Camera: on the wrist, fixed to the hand. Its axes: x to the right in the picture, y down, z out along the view.
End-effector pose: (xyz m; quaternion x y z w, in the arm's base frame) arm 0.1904 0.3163 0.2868 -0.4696 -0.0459 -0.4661 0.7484
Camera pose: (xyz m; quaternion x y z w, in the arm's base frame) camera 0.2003 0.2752 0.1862 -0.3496 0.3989 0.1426 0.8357
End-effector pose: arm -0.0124 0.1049 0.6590 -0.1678 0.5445 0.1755 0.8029
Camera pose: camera -0.1182 0.1254 0.6418 0.2049 0.5785 0.6939 0.3767
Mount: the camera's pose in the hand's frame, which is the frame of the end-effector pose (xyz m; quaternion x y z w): -0.0185 0.0686 -0.0828 -0.0486 0.1070 0.6996 0.7048
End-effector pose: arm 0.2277 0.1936 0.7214 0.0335 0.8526 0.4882 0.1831
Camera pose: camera 0.2080 0.1571 0.8223 -0.5590 -0.5734 -0.5172 0.3021
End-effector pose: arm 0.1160 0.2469 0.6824 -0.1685 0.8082 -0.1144 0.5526
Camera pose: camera 0.0350 0.3171 0.7028 0.4320 0.7522 0.3272 0.3748
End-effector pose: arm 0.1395 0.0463 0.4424 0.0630 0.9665 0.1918 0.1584
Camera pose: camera 0.1338 0.0769 0.5470 -0.6924 -0.6448 -0.2997 0.1229
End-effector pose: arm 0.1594 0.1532 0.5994 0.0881 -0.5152 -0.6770 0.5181
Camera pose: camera 0.2637 0.1223 0.6083 -0.2511 -0.3364 -0.1303 0.8982
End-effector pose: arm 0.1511 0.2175 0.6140 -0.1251 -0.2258 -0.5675 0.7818
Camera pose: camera 0.2286 0.2177 0.5372 -0.2234 0.0396 0.1226 0.9662
